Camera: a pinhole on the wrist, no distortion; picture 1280 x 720 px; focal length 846.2 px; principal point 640.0 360.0 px. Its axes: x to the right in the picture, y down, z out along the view. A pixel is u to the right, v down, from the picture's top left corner.
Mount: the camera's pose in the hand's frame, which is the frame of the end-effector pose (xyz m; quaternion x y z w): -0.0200 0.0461 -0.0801 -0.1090 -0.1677 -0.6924 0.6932
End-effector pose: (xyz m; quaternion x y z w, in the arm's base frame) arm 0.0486 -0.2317 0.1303 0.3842 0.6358 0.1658 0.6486
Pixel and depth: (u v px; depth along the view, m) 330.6 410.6 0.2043
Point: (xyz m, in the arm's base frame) 0.1747 -0.1454 0.2756
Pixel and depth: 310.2 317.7 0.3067
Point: 0.2630 -0.1395 0.3492
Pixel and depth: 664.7 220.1 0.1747
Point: 0.1459 -0.2291 0.2425
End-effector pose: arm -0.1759 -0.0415 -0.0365 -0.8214 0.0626 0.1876 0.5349
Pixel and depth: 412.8 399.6 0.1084
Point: -0.2344 -0.0839 -0.1289
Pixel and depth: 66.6 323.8 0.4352
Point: -0.4369 -0.0663 -0.4987
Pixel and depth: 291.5 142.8 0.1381
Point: -0.2877 -0.0912 -0.1489
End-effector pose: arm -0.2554 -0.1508 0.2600 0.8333 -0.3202 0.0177 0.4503
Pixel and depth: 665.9 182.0 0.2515
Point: -0.4423 -0.2691 0.2407
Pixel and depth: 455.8 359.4 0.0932
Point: -0.3318 -0.1742 0.3269
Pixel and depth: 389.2 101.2 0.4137
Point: -0.6333 -0.3669 0.2924
